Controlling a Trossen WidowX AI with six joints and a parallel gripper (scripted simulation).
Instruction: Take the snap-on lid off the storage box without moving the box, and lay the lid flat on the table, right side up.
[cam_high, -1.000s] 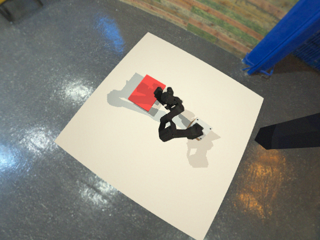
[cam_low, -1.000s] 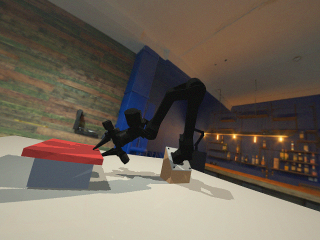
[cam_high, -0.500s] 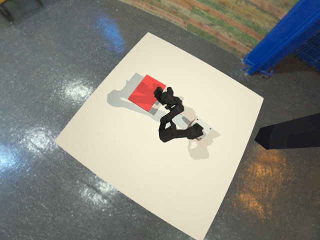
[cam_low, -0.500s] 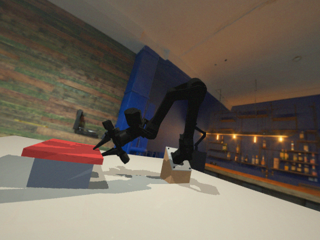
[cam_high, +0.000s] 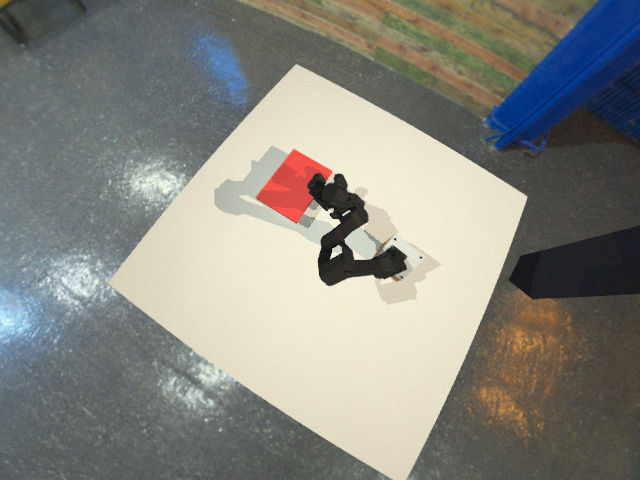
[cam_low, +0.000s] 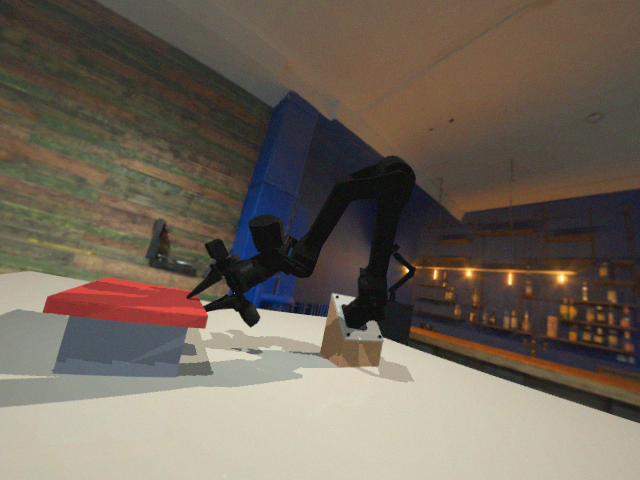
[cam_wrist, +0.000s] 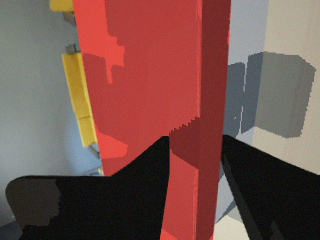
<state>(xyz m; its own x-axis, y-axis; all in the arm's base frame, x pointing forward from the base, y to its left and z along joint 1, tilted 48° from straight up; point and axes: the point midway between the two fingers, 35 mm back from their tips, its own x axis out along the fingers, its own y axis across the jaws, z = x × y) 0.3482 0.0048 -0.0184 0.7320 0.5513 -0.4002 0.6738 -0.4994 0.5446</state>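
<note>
Right now the red lid is 7 cm ahead of my gripper tip and 1 cm to the left of it. The rest, counted from my gripper tip: storage box: 8 cm ahead, 1 cm to the left, 4 cm below.
</note>
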